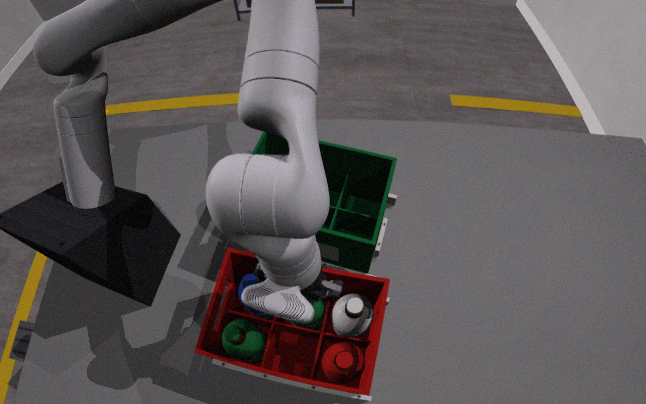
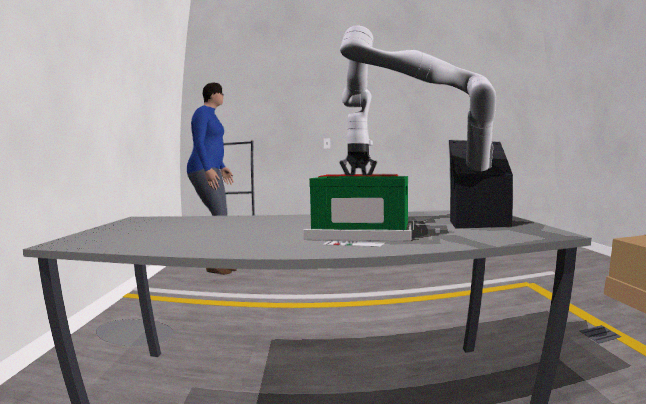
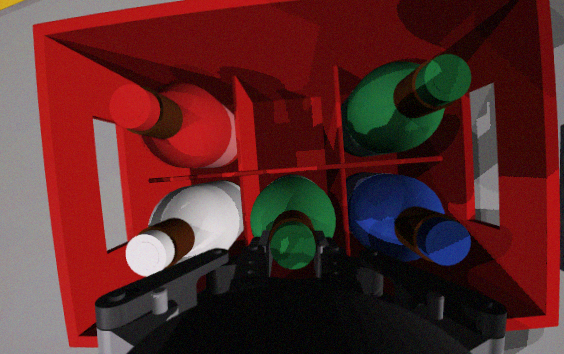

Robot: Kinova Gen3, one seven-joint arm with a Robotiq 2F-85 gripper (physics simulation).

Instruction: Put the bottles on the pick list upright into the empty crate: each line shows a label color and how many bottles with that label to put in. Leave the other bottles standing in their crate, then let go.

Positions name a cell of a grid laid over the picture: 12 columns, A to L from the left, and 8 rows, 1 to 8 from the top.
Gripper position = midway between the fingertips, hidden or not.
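Observation:
Green bottle (image 1: E7). Another green bottle (image 3: G5). Red bottle (image 1: G8), (image 3: D3). Blue bottle (image 3: I5). White bottle (image 3: E5). My gripper (image 1: F6), (image 2: G4), (image 3: G6).

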